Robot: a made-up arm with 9 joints. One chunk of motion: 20 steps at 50 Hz.
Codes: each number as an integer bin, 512 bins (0 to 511) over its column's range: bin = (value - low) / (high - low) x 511, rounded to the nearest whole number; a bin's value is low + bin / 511 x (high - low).
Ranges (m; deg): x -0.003..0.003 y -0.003..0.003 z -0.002..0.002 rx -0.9..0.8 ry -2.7..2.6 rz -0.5..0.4
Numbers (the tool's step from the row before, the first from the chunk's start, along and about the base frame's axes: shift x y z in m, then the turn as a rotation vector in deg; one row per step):
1: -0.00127 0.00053 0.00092 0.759 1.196 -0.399
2: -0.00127 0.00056 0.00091 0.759 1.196 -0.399
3: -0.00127 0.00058 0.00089 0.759 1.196 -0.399
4: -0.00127 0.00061 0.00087 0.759 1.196 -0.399
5: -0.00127 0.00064 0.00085 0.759 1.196 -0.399
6: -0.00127 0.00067 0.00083 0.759 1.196 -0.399
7: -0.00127 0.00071 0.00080 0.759 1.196 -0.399
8: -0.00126 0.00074 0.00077 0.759 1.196 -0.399
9: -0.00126 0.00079 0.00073 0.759 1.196 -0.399
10: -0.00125 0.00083 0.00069 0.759 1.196 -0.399
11: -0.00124 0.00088 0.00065 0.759 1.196 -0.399
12: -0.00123 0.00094 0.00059 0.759 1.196 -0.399
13: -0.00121 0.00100 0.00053 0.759 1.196 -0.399
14: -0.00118 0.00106 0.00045 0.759 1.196 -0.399
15: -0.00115 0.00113 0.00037 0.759 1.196 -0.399
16: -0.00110 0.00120 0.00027 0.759 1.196 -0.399
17: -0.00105 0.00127 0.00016 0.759 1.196 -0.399
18: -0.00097 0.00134 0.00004 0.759 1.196 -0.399
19: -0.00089 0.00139 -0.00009 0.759 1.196 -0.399
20: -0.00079 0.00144 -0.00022 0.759 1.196 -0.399
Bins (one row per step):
1: 147 301 373 499 376 57
2: 147 303 372 499 376 57
3: 147 305 369 499 376 57
4: 147 307 367 499 376 57
5: 147 310 364 499 376 57
6: 147 313 362 499 376 57
7: 147 316 358 499 376 57
8: 148 319 354 499 376 57
9: 148 323 349 499 376 57
10: 149 326 344 499 376 57
11: 150 330 339 499 376 57
12: 151 336 331 499 376 57
13: 152 341 323 499 376 57
14: 155 346 313 499 376 57
15: 158 352 303 499 376 57
16: 162 358 290 499 376 57
17: 166 364 276 499 376 57
18: 173 370 261 499 376 57
19: 180 374 244 499 376 57
20: 188 378 227 499 376 57

